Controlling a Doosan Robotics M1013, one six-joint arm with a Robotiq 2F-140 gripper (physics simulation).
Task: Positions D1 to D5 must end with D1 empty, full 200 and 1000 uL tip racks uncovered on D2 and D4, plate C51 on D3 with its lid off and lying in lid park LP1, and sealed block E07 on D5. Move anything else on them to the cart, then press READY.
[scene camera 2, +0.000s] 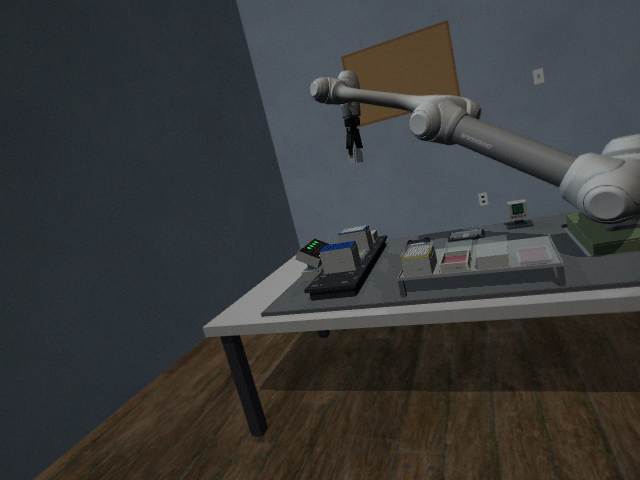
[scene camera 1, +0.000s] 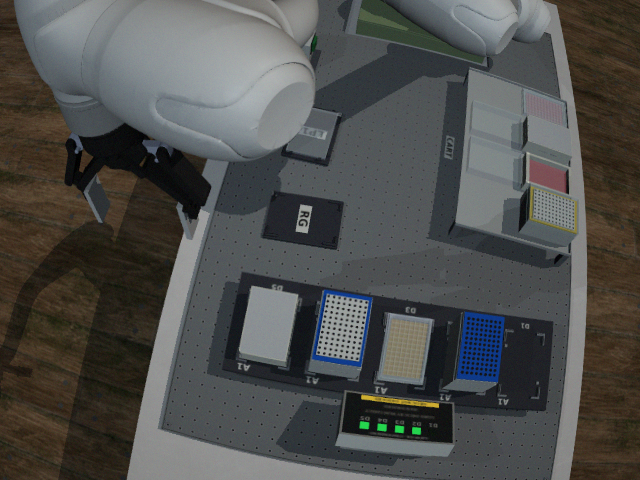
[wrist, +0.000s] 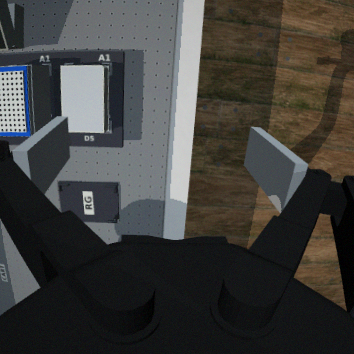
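Seen in the pictures: gripper, fingertip midpoint: (scene camera 2: 356, 162) (scene camera 1: 146, 220) (wrist: 159, 140); arm's base, origin of the base link: (scene camera 2: 637, 219).
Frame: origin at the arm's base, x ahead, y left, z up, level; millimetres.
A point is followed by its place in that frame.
My gripper (scene camera 1: 144, 214) @[z 368, x 1049, y -191 mm] (scene camera 2: 355, 156) @[z 368, x 1049, y -191 mm] (wrist: 159, 140) @[z 368, x 1049, y -191 mm] is open and empty, high above the table's edge near RG. In scene camera 1, D1 is empty. A blue tip rack (scene camera 1: 480, 346) @[z 94, x 943, y 324 mm] (scene camera 2: 339, 256) @[z 62, x 922, y 366 mm] stands on D2. A plate with tan wells (scene camera 1: 405, 348) @[z 17, x 968, y 203 mm] sits uncovered on D3. A white-topped tip rack with a blue rim (scene camera 1: 342, 328) @[z 98, x 998, y 85 mm] (wrist: 12, 100) @[z 98, x 1000, y 72 mm] stands on D4. A plain pale block (scene camera 1: 268, 324) @[z 42, x 1024, y -35 mm] (wrist: 83, 98) @[z 42, x 1024, y -40 mm] sits on D5. A clear lid (scene camera 1: 319, 135) @[z -29, x 583, y -113 mm] lies in LP1, partly hidden by the arm. The status panel (scene camera 1: 397, 421) @[z 72, x 1113, y 233 mm] (scene camera 2: 312, 250) @[z 71, x 1099, y 279 mm] shows green lights for D2 to D5.
The cart (scene camera 1: 465, 206) @[z 13, x 643, y 228 mm] (scene camera 2: 480, 274) holds a yellow-rimmed tip rack (scene camera 1: 552, 211) @[z 83, x 610, y 409 mm] (scene camera 2: 418, 258) @[z 71, x 577, y 478 mm], a red-topped box (scene camera 1: 547, 174) @[z 28, x 481, y 399 mm] (scene camera 2: 455, 260) @[z 28, x 493, y 390 mm], a pale block (scene camera 1: 547, 138) @[z 55, x 399, y 378 mm] (scene camera 2: 492, 258) @[z 47, x 374, y 446 mm], a pink plate (scene camera 1: 545, 107) @[z 29, x 277, y 369 mm] (scene camera 2: 534, 255) @[z 29, x 273, y 391 mm] and two clear lids. The RG nest (scene camera 1: 279, 217) @[z -40, x 792, y -114 mm] (wrist: 107, 202) @[z -39, x 789, y -114 mm] lies between LP1 and the deck.
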